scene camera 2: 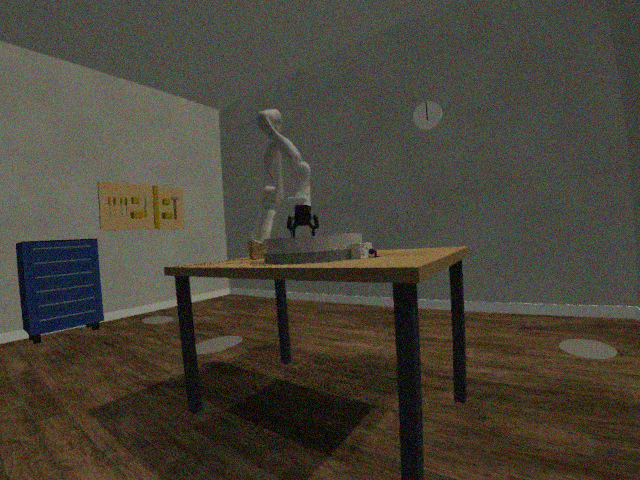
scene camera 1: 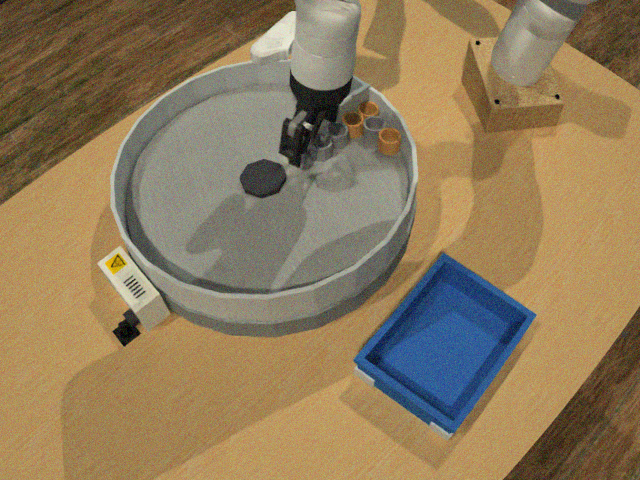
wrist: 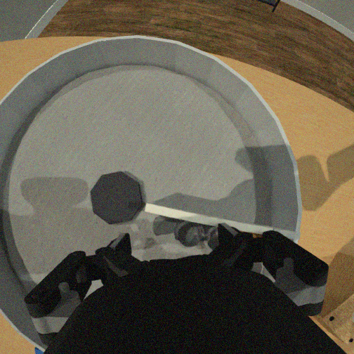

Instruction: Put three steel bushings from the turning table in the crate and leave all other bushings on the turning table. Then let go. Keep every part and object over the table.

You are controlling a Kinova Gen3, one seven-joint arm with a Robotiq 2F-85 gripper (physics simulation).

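Frame: origin at the arm's base, x ahead, y left, z up, level; centimetres.
Where they show: gripper, fingertip midpoint: point(scene camera 1: 313, 141); arm's base at its link origin: point(scene camera 2: 259, 243) point(scene camera 1: 516, 62).
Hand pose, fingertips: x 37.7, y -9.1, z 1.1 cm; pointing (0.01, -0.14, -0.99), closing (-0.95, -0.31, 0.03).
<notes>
Things, the pixels of their top centre, and the offset from my fingertips. "spot": a spot on its surface instead.
- blue crate at a spot on its surface: point(scene camera 1: 489, 286) spot: dx -1.9, dy +30.4, dz -4.4 cm
- black hub at its top centre: point(scene camera 1: 262, 176) dx +7.5, dy -2.4, dz -3.3 cm
- white box with a warning label, surface spot: point(scene camera 1: 131, 284) spot: dx +31.0, dy -1.4, dz -3.6 cm
Grey steel bushings point(scene camera 1: 373, 131) point(wrist: 188, 235) stand on the turning table point(scene camera 1: 268, 310) point(scene camera 2: 310, 255) point(wrist: 145, 50); at least three show in scene camera 1, some partly behind my fingers. Three orange bushings point(scene camera 1: 389, 142) stand among and beside them near the rim; a sliver of orange shows in the wrist view by my right finger. My gripper point(scene camera 1: 309, 155) point(scene camera 2: 302, 234) point(wrist: 174, 238) is open and empty, pointing down over the steel bushings at the inner end of the group. How high the tips are above them is hard to tell. The blue crate point(scene camera 1: 489, 286) is empty.
A pale divider bar point(wrist: 200, 216) runs from near the black hub point(scene camera 1: 262, 178) point(wrist: 117, 197) to the rim, beside the bushings. A raised wall rings the turning table. A white box with a warning label point(scene camera 1: 131, 284) stands at its side. The wooden base block point(scene camera 1: 522, 116) carries the arm.
</notes>
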